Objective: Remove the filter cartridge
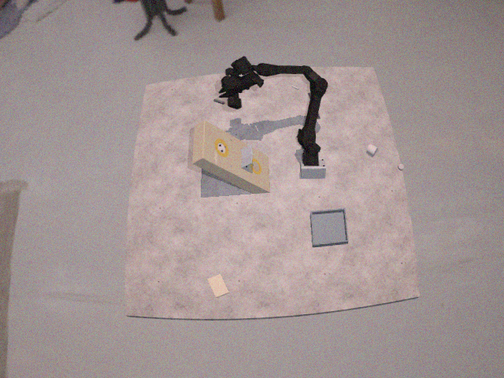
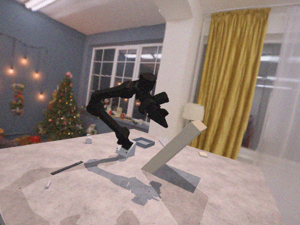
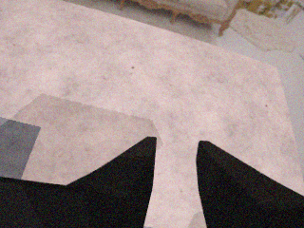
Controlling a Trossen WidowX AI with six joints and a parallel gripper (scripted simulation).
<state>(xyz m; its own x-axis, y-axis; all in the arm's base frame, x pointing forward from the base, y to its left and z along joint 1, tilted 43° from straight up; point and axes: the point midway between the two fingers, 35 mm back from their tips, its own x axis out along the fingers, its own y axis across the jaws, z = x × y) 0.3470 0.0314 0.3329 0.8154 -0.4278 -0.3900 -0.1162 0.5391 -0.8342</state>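
Now: gripper tip 10 mm past the round filter cartridge, 240 mm to the right of it and 70 mm above it. From my gripper tip the other things lie so: service panel: 60 mm behind, 230 mm to the left, 140 mm below; grey tray: 460 mm behind, 480 mm to the left, 290 mm below.
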